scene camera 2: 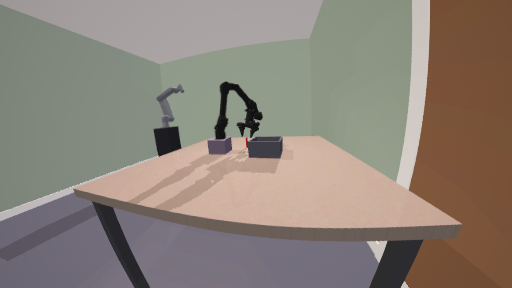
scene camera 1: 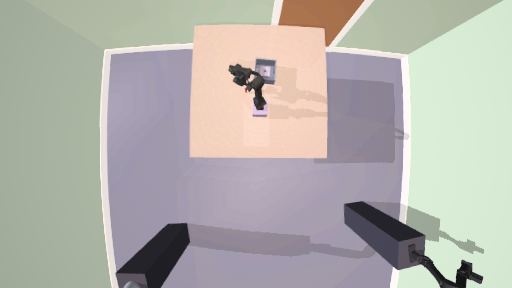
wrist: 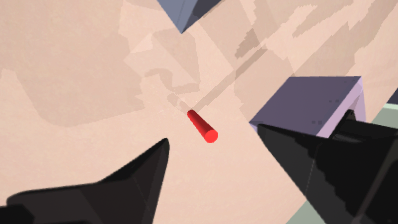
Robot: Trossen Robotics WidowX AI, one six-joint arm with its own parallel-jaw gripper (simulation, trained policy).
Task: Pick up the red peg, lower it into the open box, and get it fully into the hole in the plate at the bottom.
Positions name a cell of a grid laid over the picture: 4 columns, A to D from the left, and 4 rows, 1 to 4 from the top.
A grey box (scene camera 2: C3): 78 cm from the lens.
